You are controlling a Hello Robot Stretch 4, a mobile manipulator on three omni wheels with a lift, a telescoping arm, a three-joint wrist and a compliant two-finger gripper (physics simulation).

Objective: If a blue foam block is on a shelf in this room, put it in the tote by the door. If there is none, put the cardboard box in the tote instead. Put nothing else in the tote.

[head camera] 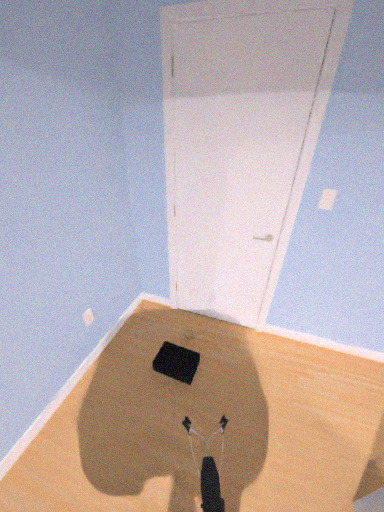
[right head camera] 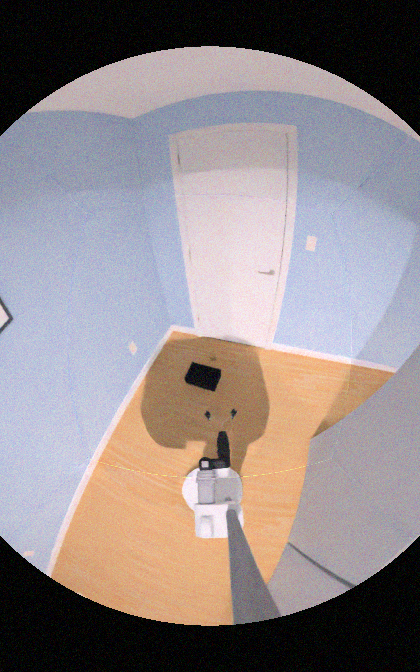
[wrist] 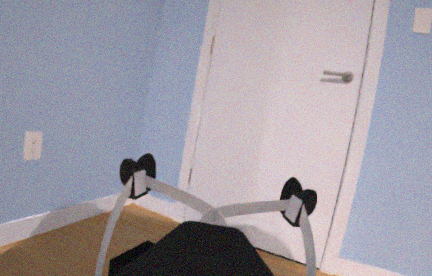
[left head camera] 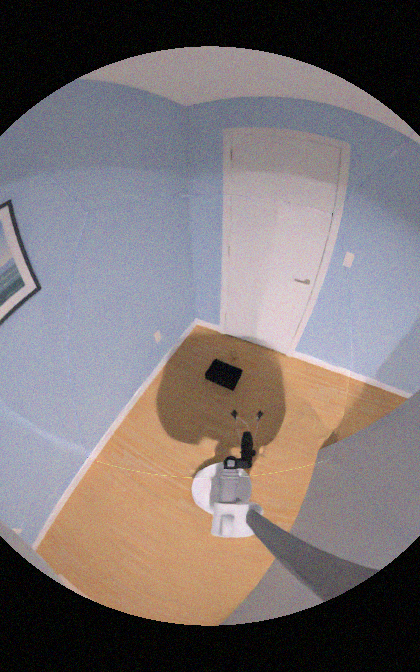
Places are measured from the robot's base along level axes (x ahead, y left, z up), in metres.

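Where they show: gripper, fingertip midpoint: [head camera: 204,415] [wrist: 218,180].
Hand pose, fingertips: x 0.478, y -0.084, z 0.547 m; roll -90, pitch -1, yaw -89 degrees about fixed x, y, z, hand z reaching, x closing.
After its pixels a point has its place.
The black tote [head camera: 176,362] {x 1.063, y 0.059, z -0.025 m} [left head camera: 223,375] [right head camera: 203,376] stands on the floor in front of the door, near the corner; its inside is too dark to make out. Part of it [wrist: 131,254] {x 1.102, y 0.187, z 0.049 m} shows beside the gripper body in the wrist view. My gripper [head camera: 205,423] [left head camera: 247,414] [right head camera: 220,414] [wrist: 218,180] {x 0.478, y -0.084, z 0.547 m} is open, its fingers wide apart with nothing between them. In the head view it appears below and right of the tote. A small tan thing [head camera: 188,334] {x 1.287, y -0.037, z 0.022 m} [left head camera: 234,358] [right head camera: 213,358] lies between tote and door, too blurred to identify. No blue foam block or shelf shows.
The white door [head camera: 230,165] {x 1.509, y -0.284, z 1.339 m} [left head camera: 280,225] [right head camera: 235,225] [wrist: 280,115] {x 1.491, y -0.330, z 0.672 m} is closed. Blue walls meet in the corner left of it. A large grey surface [left head camera: 360,480] [right head camera: 360,470] fills the right side. A framed picture [left head camera: 17,250] hangs on the left wall.
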